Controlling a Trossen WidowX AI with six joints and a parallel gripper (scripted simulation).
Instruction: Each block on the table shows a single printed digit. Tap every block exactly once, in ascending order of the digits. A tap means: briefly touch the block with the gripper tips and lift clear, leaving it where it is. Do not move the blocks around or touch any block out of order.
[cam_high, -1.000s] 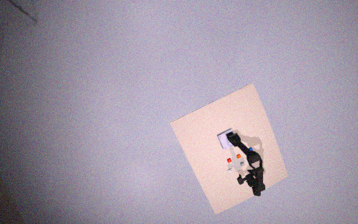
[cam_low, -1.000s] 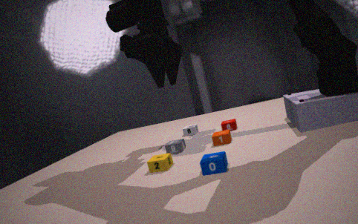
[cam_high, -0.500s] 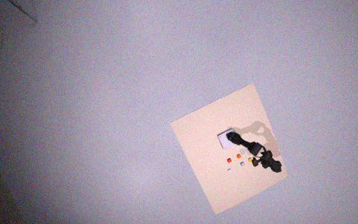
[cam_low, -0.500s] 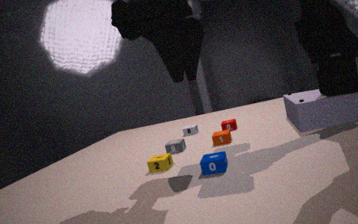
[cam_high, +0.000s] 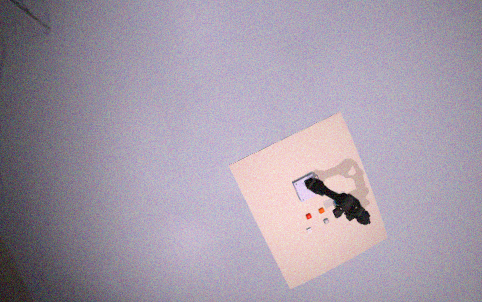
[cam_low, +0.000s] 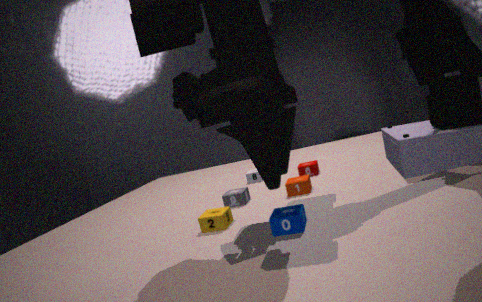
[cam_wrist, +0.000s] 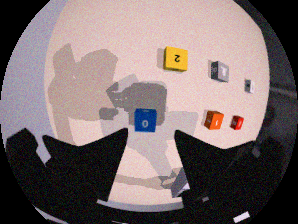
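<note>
Now: the blue block marked 0 40 mm below my gripper tip and 10 mm to the left of it. From my gripper tip the other things lie so: orange block marked 1 (130 mm to the right, 40 mm below, 10 mm ahead); yellow block marked 2 (100 mm ahead, 40 mm below, 20 mm to the right); grey block (120 mm to the right, 110 mm ahead, 40 mm below).
</note>
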